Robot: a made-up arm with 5 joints.
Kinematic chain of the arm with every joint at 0, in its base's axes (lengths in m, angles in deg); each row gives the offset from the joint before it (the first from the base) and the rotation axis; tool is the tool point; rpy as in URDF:
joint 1: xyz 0 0 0.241 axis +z
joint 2: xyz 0 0 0 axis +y
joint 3: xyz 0.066 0 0.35 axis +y
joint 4: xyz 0.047 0 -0.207 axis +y
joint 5: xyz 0.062 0 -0.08 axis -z
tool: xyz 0 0 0 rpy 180 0 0
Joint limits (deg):
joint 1: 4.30..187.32
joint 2: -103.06..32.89
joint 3: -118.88..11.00
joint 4: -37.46..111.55
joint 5: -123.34..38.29
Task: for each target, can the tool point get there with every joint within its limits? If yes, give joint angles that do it. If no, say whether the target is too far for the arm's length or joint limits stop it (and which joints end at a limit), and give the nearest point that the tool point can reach.
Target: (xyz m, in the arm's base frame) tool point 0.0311 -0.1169 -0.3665
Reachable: no: joint limits stop it (at a limit: joint 2, joint 3, joint 4) | nearest point 0.0306 -0.1149 0.1845 | short by 0.551 m
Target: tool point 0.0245 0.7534 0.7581
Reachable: no: too far | nearest point 0.0172 0.5285 0.6037 | short by 0.273 m
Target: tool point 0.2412 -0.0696 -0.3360
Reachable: no: joint limits stop it (at a limit: joint 1, joint 2) | nearest point 0.2410 0.0181 0.1856 | short by 0.529 m
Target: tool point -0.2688 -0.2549 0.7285
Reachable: yes | joints 43.48 -68.94 -103.34 1.22 -97.27
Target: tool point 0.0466 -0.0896 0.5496
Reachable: yes | joints 117.50 -80.87 -23.69 -10.90 -76.40
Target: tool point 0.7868 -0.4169 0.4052
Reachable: no: too far | nearest point 0.5559 -0.2946 0.3644 | short by 0.264 m
